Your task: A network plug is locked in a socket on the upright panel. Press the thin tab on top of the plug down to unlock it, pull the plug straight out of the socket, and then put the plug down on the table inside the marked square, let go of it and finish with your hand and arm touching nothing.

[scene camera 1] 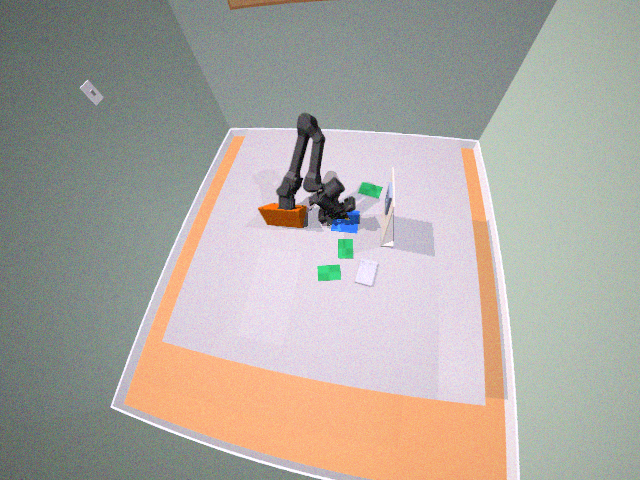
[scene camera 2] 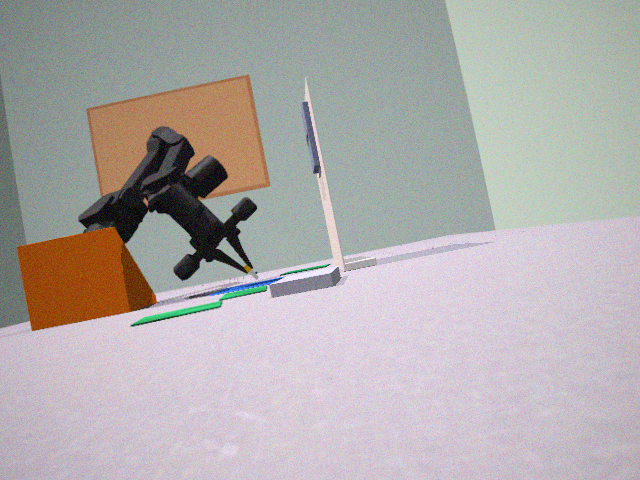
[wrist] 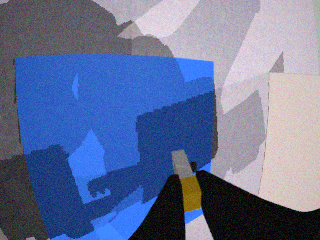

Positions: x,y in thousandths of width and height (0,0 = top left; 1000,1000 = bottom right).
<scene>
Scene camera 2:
my gripper: 391,564
low pale block: 507,580
</scene>
